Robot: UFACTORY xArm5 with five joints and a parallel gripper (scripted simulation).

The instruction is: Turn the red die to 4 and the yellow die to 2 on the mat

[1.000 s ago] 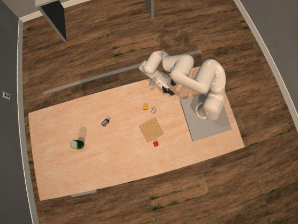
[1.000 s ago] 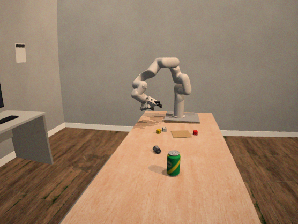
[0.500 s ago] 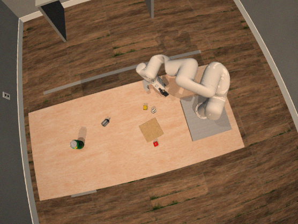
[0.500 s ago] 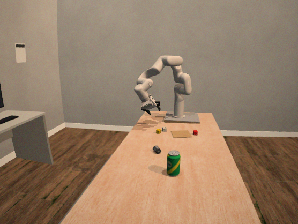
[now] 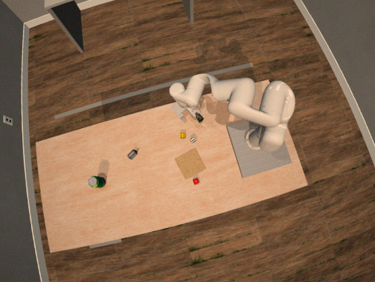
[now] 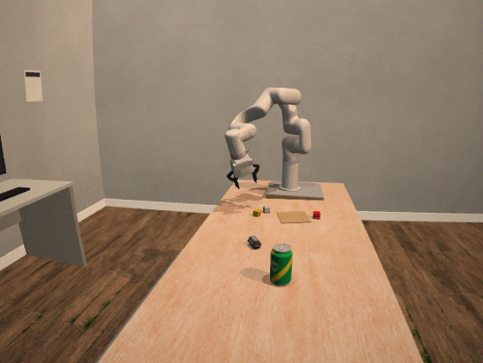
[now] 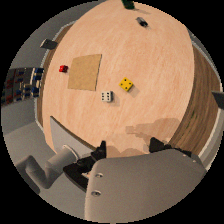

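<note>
My gripper is now 120 mm above the white die, 110 mm to the right of it and 30 mm short of it. Round my hand: brown mat 260 mm to the left, 130 mm below, 60 mm ahead; then yellow die 120 mm below, 90 mm ahead, 80 mm to the left; then red die 360 mm to the left, 120 mm below, 30 mm ahead.
</note>
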